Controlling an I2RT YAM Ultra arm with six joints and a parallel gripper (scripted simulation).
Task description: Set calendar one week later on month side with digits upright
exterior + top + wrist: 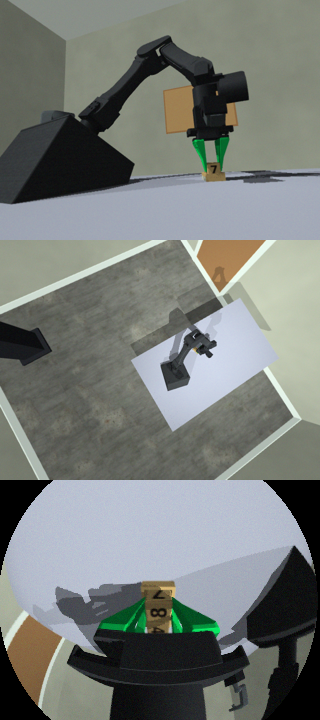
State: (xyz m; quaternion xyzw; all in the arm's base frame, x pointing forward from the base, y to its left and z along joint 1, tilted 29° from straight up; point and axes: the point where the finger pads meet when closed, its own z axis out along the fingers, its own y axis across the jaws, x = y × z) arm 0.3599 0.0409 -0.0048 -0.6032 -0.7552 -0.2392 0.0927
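Now: hand 2 cm to the right of the wooden tray and 2 cm above it. Round my hand: wooden cube: right at my hand.
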